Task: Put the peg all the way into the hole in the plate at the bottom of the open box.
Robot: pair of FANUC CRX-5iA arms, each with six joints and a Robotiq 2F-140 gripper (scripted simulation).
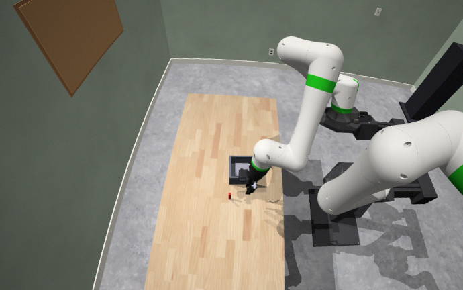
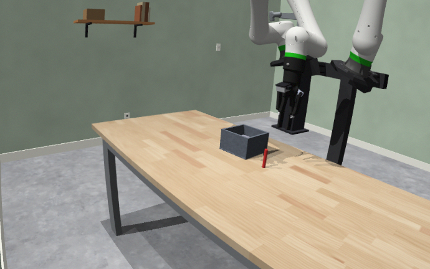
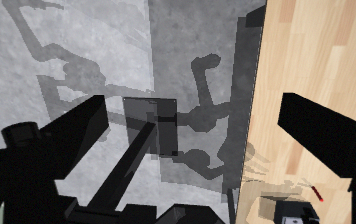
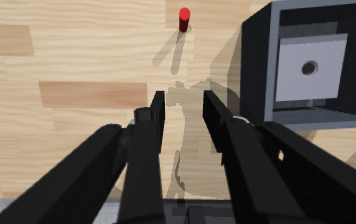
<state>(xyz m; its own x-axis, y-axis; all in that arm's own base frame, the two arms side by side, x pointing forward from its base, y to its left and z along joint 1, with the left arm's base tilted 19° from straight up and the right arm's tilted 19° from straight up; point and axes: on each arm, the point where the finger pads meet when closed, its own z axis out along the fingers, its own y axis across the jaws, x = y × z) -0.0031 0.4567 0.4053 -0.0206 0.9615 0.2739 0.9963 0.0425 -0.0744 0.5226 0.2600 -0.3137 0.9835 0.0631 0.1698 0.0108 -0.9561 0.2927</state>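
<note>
Right now my right hand is 10 cm short of the red peg, 1 cm to the right of it and 15 cm above it. The rest, counted from my right hand: grey-blue box: 6 cm ahead, 18 cm to the right, 16 cm below; light plate: 5 cm ahead, 18 cm to the right, 14 cm below.
</note>
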